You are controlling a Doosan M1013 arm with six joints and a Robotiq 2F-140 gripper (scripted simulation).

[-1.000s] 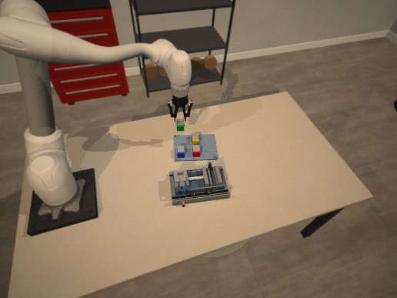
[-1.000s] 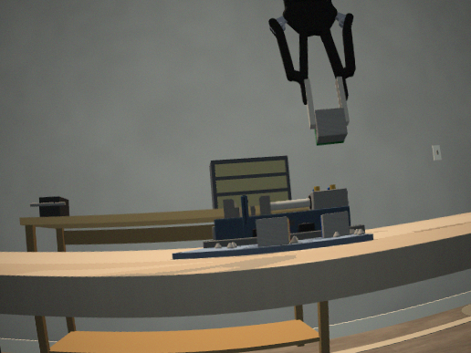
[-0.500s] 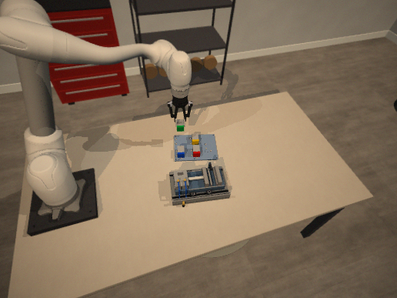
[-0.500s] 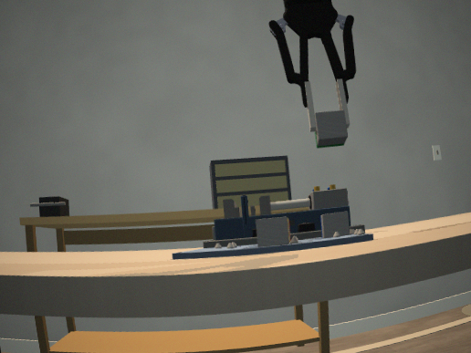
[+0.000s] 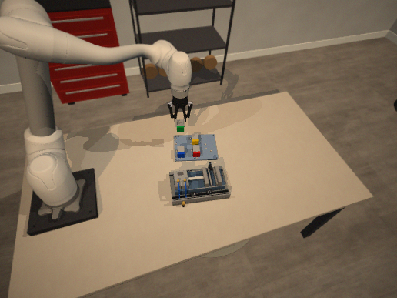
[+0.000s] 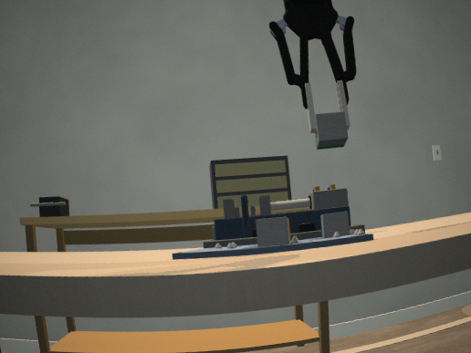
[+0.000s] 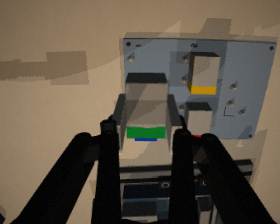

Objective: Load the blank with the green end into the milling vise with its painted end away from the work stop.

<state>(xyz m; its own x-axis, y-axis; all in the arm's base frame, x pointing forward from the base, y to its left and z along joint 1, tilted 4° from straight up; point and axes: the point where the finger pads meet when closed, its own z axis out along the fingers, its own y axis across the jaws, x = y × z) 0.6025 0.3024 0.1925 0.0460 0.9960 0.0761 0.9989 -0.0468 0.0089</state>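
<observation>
Right now the moving jaw is 30 cm to the right of my hand, 11 cm below it and 11 cm ahead of it. From my hand the other things lie so: green-ended blank: 3 cm below; blue-ended blank: 16 cm below, 9 cm to the right; yellow-ended blank: 16 cm below, 9 cm ahead.
</observation>
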